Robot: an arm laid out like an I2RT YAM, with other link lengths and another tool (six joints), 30 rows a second.
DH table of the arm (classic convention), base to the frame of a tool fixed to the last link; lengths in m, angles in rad. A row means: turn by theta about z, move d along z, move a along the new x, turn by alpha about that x. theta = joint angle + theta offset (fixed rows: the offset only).
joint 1: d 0.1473; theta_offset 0; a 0.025; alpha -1.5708
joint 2: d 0; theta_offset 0; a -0.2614; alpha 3.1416
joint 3: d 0; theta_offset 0.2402; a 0.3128; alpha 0
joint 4: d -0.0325; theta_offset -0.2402; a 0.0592; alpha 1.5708
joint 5: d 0.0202; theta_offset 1.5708; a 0; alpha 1.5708
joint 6: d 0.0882; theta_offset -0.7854; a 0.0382; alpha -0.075
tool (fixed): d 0.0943; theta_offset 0; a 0; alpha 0
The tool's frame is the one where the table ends.
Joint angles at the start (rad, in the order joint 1, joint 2, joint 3, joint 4, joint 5, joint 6):
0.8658 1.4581 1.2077 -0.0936 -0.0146 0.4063
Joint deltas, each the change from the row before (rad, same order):
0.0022 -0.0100 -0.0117 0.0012 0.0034 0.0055
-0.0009 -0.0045 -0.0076 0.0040 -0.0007 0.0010
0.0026 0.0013 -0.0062 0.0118 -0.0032 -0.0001
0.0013 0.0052 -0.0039 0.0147 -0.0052 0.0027
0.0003 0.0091 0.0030 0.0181 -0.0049 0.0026
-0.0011 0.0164 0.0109 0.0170 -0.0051 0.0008
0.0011 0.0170 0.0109 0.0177 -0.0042 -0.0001
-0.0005 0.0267 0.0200 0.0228 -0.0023 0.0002
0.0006 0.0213 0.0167 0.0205 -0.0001 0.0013
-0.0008 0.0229 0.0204 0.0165 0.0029 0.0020
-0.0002 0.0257 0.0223 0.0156 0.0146 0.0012
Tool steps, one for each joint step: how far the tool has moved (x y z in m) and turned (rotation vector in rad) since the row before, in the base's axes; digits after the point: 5 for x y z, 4 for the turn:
-0.00221 -0.00183 -0.00111 0.0022 0.0034 -0.0029
-0.00043 -0.00106 -0.00096 0.0014 0.0003 -0.0006
-0.00097 0.00188 -0.00138 0.0039 -0.0020 0.0056
0.00000 0.00252 -0.00158 0.0070 -0.0003 0.0053
0.00146 0.00335 0.00092 0.0117 -0.0046 0.0041
0.00319 0.00431 0.00124 0.0103 -0.0056 0.0035
0.00247 0.00505 0.00108 0.0096 -0.0066 0.0051
0.00520 0.00640 0.00201 0.0129 -0.0097 0.0016
0.00406 0.00536 0.00240 0.0130 -0.0092 0.0003
0.00519 0.00462 0.00252 0.0114 -0.0081 -0.0041
0.00668 0.00358 0.00180 0.0078 -0.0097 -0.0147

